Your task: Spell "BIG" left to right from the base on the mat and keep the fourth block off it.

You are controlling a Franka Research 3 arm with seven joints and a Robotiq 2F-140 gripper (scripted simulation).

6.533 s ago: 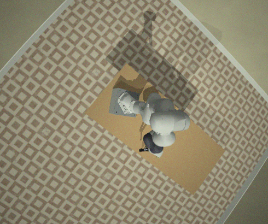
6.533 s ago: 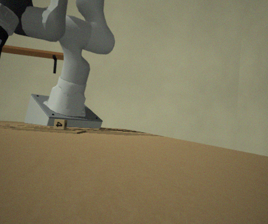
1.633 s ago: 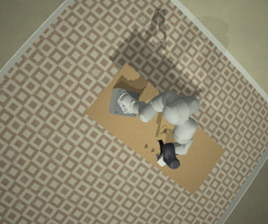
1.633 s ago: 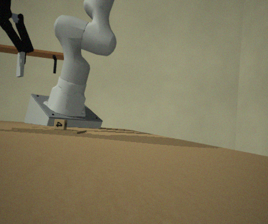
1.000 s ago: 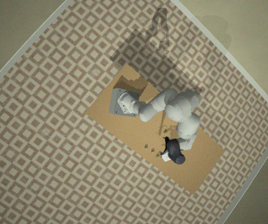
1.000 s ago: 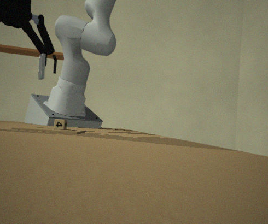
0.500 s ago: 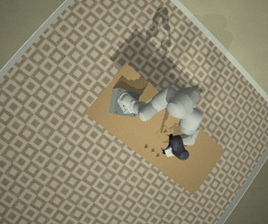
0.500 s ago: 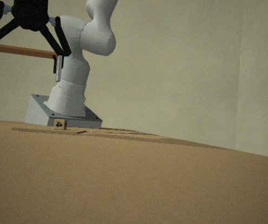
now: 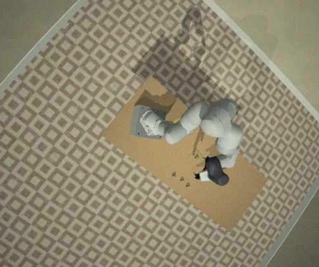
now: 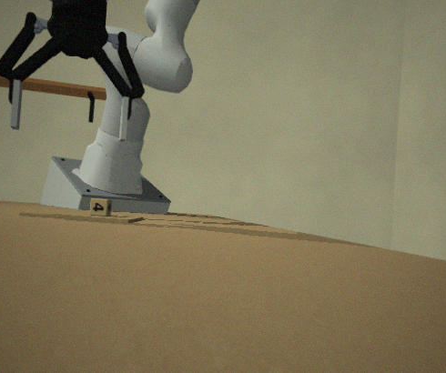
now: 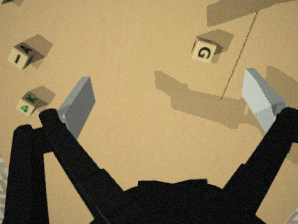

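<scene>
Now: the thin mat 10 mm behind my hand, 40 mm to the left of it and 130 mm below it.
</scene>
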